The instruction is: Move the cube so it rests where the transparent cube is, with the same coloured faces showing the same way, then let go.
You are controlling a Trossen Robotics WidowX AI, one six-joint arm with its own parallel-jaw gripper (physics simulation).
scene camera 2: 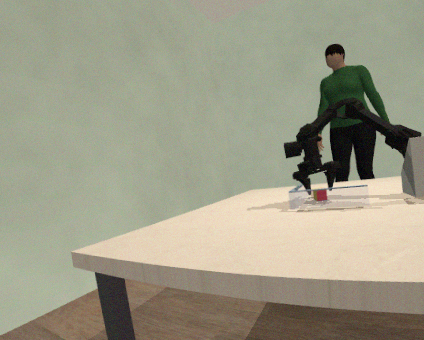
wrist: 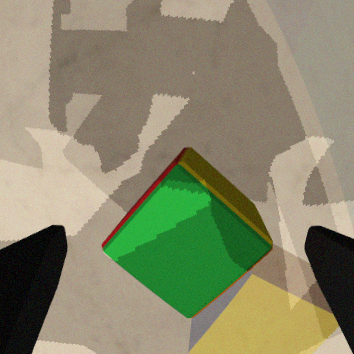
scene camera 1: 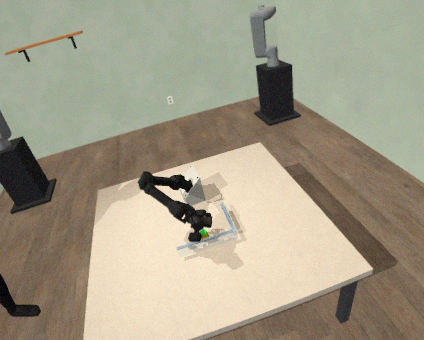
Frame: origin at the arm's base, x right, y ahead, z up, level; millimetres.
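Seen in the pictures: gripper, fingertip midpoint: (wrist: 190, 239) (scene camera 1: 202, 234); arm's base at its link origin: (scene camera 2: 418, 158) (scene camera 1: 188, 186).
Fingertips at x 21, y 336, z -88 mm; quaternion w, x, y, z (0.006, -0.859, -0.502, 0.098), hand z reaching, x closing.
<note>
Pixels of each thing's top centre, then the offset from my fingertips to it. Level surfaces: height alone.
- solid cube at its top centre: (wrist: 183, 251) (scene camera 1: 202, 232) dy +0, dx -3, dz +14 mm
- transparent cube at its top centre: (wrist: 265, 339) dy +10, dx +41, dz +14 mm
- table at its surface level: dz -26 mm
The solid cube (scene camera 1: 203, 233) (scene camera 2: 320, 195) (wrist: 185, 225) rests on the table. In the wrist view its green face is up, with yellow at upper right, a thin red strip at upper left and a thin orange edge at lower right. The transparent cube (wrist: 272, 312) shows a yellow upper face and a greyish side at lower right, partly hidden by the solid cube's near corner. My gripper (scene camera 1: 202, 230) (scene camera 2: 319, 191) (wrist: 190, 239) is open, pointing down, its fingers on either side of the solid cube with gaps. The cube is turned diagonally between them.
Low clear walls (scene camera 1: 228, 217) (scene camera 2: 350, 186) with blue top edges form a corner close around the cubes. A pale panel (scene camera 1: 195, 191) (scene camera 2: 414, 167) stands near the arm's base on the table (scene camera 1: 280, 240) (scene camera 2: 225, 235). A person (scene camera 2: 350, 95) stands behind the table.
</note>
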